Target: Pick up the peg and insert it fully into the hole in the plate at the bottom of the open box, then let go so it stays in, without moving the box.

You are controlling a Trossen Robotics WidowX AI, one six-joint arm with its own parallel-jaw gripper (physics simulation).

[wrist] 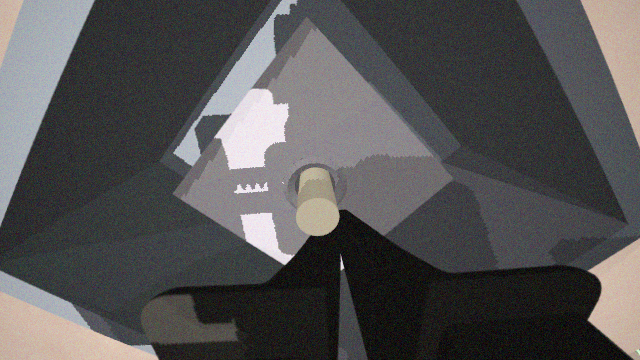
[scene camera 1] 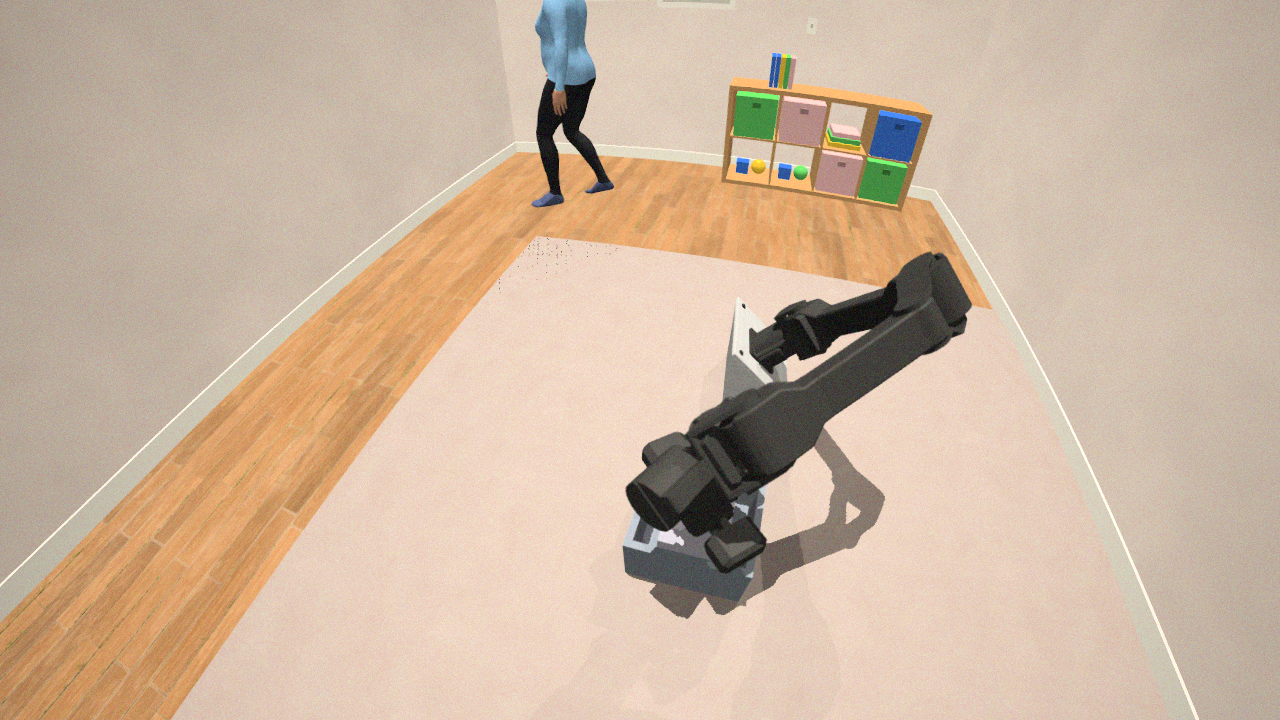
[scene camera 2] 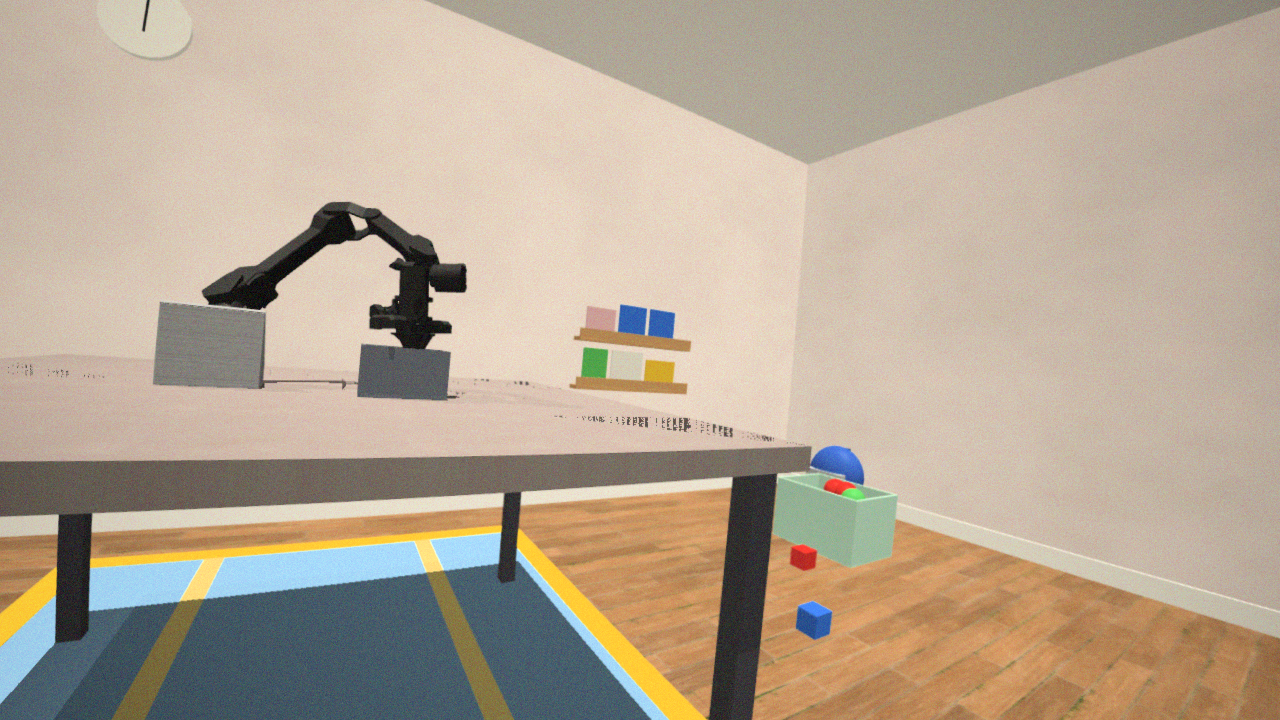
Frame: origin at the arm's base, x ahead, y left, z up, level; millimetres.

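Seen in the pictures: gripper, fingertip midpoint: [wrist: 337,218] [scene camera 1: 691,529]; arm's base at its link origin: [scene camera 1: 760,351] [scene camera 2: 223,331].
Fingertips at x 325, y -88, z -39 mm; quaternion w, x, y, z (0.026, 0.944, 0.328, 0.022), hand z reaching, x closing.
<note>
Pixels of each thing's top centre, then the offset from my fingertips to it. "*": a spot on its surface instead.
- open grey-blue box at its top centre: [wrist: 319,248] [scene camera 1: 700,505] [scene camera 2: 404,347] dx -18, dy +7, dz +38 mm
- light grey square plate at its top centre: [wrist: 315,189] [scene camera 1: 698,518] dx -18, dy +7, dz +1 mm
- pale yellow peg at its top centre: [wrist: 318,224] dx -19, dy +8, dz +29 mm
- round hole at a spot on its surface: [wrist: 298,184] * dx -22, dy -1, dz -13 mm
The open grey-blue box [scene camera 1: 684,571] [scene camera 2: 402,372] [wrist: 35,75] stands on the table, with the light grey square plate [wrist: 370,115] at its bottom. The pale yellow peg [wrist: 317,216] stands in the round hole [wrist: 298,184] of the plate, roughly upright, with much of its length showing above the plate. Its exact depth cannot be told. My gripper [scene camera 2: 414,343] [wrist: 337,218] is shut and empty, pointing down, its tips just inside the box opening. In the wrist view the tips appear right beside the peg's top; whether they touch it is unclear. In scene camera 1 the arm hides the peg.
A grey block-like box [scene camera 1: 747,380] [scene camera 2: 210,345] stands on the table [scene camera 1: 447,501] [scene camera 2: 537,474] under the arm's base. The box walls rise around the gripper tips on all sides. A person [scene camera 1: 563,89] stands beyond the table, left of a cube shelf [scene camera 1: 823,90].
</note>
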